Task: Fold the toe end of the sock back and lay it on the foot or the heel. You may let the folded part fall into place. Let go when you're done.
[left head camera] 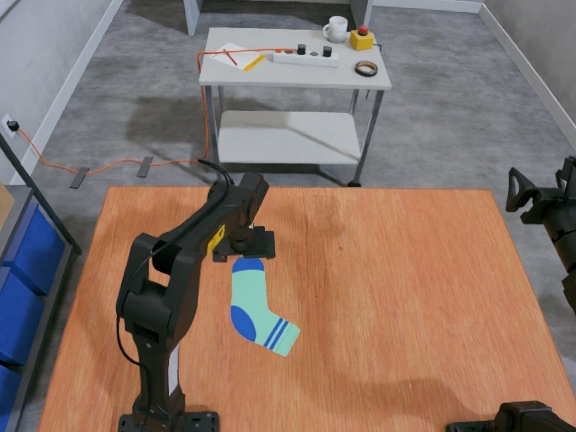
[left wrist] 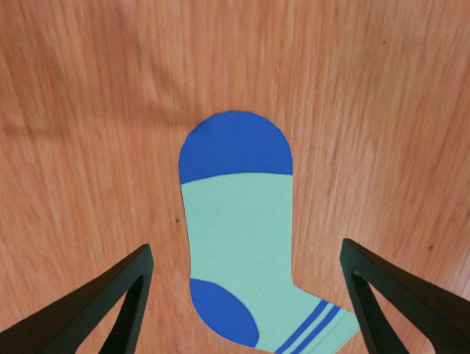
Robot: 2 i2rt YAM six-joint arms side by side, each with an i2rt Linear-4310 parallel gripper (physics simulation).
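Note:
A mint-green sock lies flat on the wooden table. Its blue toe points toward the table's far edge. Its blue heel is at the lower left, and the striped cuff angles to the lower right. My left gripper is open and empty. It is above the table at the toe end in the head view, with its fingers on either side of the sock in the wrist view. My right gripper is open and empty, beyond the table's right side.
A white cart stands behind the table, with a mug, a power strip and a tape roll on top. Blue bins stand in a rack at the left. An orange cord runs along the floor.

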